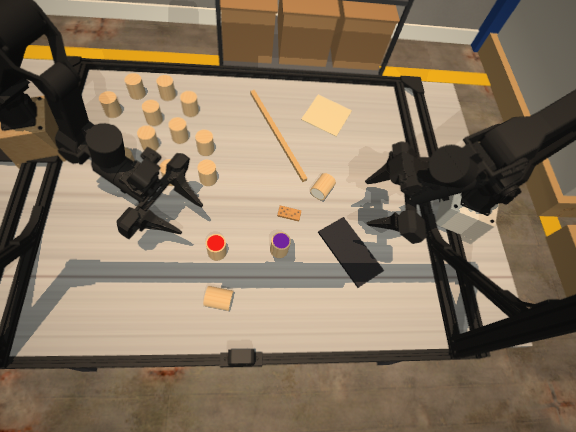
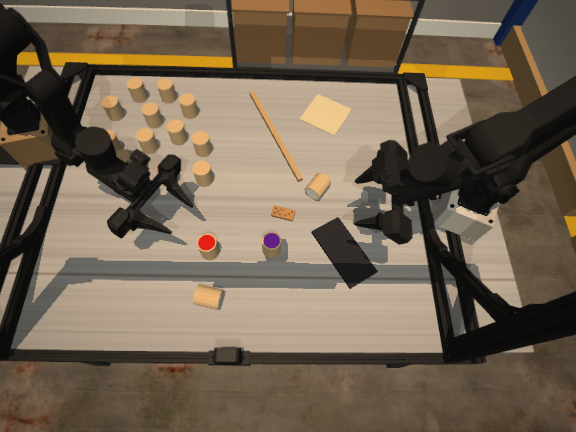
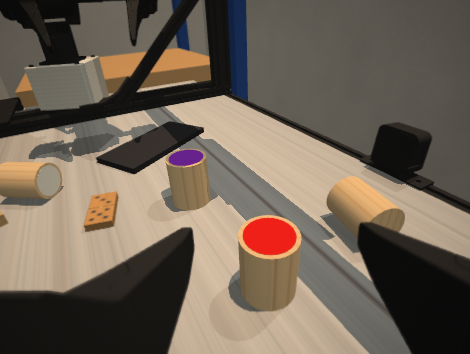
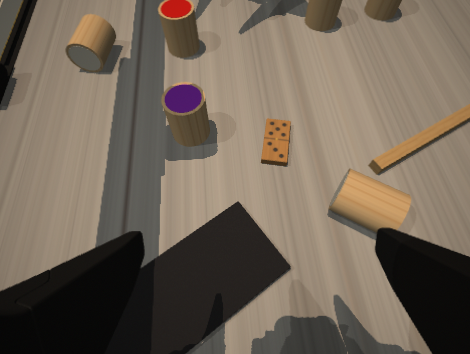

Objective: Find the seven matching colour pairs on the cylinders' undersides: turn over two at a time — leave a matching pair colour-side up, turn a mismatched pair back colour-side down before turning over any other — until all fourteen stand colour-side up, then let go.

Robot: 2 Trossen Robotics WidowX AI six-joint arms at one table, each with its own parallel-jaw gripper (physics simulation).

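Frame: origin at the left arm's base, x right, y ahead, z up, level; millimetres.
Seen in the pictures: left gripper, fingertip midpoint: (image 1: 192, 219) (image 2: 182, 219) (image 3: 274, 235); right gripper, fingertip midpoint: (image 1: 366, 202) (image 2: 355, 202) (image 3: 94, 46) (image 4: 258, 240); left arm's base, origin of the base link: (image 1: 19, 116) (image 2: 24, 121); right arm's base, origin of the base link: (image 1: 476, 199) (image 2: 475, 198) (image 3: 64, 61).
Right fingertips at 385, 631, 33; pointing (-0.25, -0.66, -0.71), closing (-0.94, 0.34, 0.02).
Observation:
Offsets run from my right fingertips to a thing's middle, as dx, dy, dz. "pt": to the spot under its first point.
A red-topped cylinder {-29, -296, -116} (image 1: 216, 247) (image 2: 208, 247) (image 3: 270, 265) (image 4: 180, 30) and a purple-topped cylinder {+0, -166, -116} (image 1: 280, 245) (image 2: 271, 245) (image 3: 188, 182) (image 4: 187, 117) stand upright, colour up. Several plain-topped cylinders {-413, -370, -116} (image 1: 151, 113) (image 2: 151, 115) stand at the back left; some are partly hidden by the left arm. My left gripper (image 1: 192, 218) (image 2: 182, 218) is open and empty, a little back from the red-topped cylinder. My right gripper (image 1: 367, 202) (image 2: 356, 202) is open and empty, right of the black slab.
Two cylinders lie on their sides: one with a grey end {-118, -25, -121} (image 1: 323, 186) (image 2: 318, 186) at centre right, one {+75, -314, -121} (image 1: 218, 298) (image 2: 208, 297) near the front. A domino {-77, -119, -137} (image 1: 289, 213) (image 4: 276, 142), a black slab {+45, -15, -137} (image 1: 351, 252) (image 2: 345, 252), a wooden stick {-301, -82, -135} (image 1: 278, 135) and a yellow square {pt -334, +68, -139} (image 1: 327, 115) lie on the table.

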